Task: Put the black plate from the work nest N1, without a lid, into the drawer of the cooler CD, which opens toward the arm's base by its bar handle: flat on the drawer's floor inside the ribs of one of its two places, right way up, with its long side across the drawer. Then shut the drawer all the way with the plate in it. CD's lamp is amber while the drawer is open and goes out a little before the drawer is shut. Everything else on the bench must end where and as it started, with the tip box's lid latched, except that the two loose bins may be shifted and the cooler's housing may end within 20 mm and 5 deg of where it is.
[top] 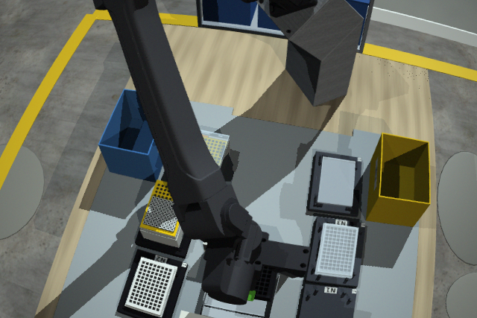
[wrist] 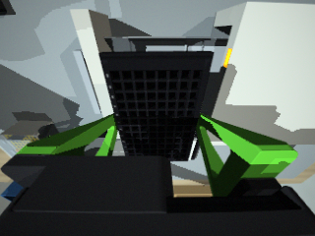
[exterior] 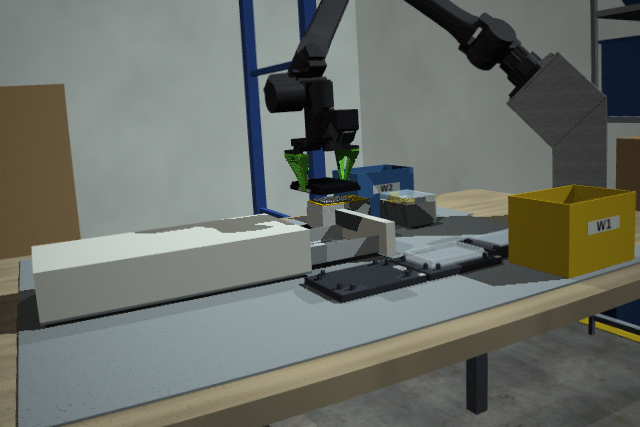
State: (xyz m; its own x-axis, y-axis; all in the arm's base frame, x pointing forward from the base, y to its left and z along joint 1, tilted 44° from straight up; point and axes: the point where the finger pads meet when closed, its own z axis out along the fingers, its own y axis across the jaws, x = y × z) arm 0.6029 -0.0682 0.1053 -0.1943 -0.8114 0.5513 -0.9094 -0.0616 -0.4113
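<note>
The black plate is right at my hand. The rest, counted from my hand: white grid plate 20 cm to the right, 12 cm below; cooler CD 16 cm ahead, 11 cm below, 4 cm to the right; drawer 12 cm below, 4 cm ahead, 1 cm to the right.
</note>
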